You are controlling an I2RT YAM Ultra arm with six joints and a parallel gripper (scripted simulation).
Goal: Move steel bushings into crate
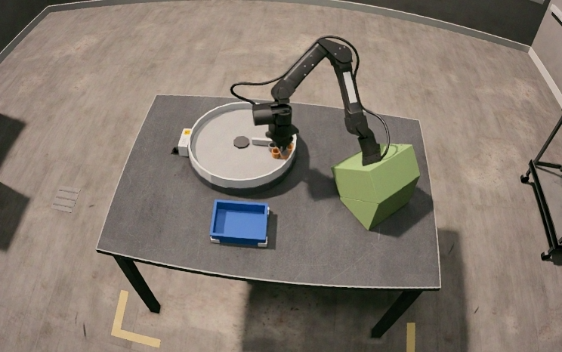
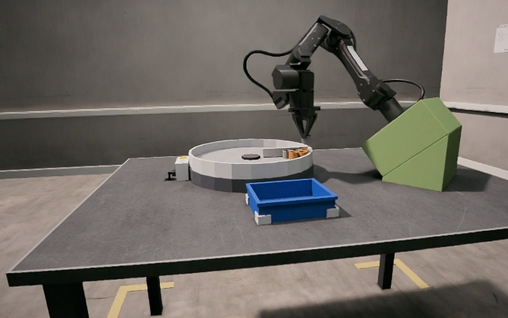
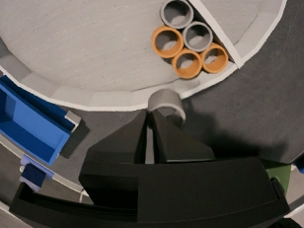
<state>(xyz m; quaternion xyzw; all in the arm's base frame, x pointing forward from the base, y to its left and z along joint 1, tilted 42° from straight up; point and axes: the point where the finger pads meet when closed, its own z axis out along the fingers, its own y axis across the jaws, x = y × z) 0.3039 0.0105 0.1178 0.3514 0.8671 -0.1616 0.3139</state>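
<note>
Right now my hand is 150 mm short of the blue crate, 240 mm to the right of it and 120 mm above it. From my hand the other things lie so: round turntable (150 mm ahead, 110 mm to the right, 90 mm below).
</note>
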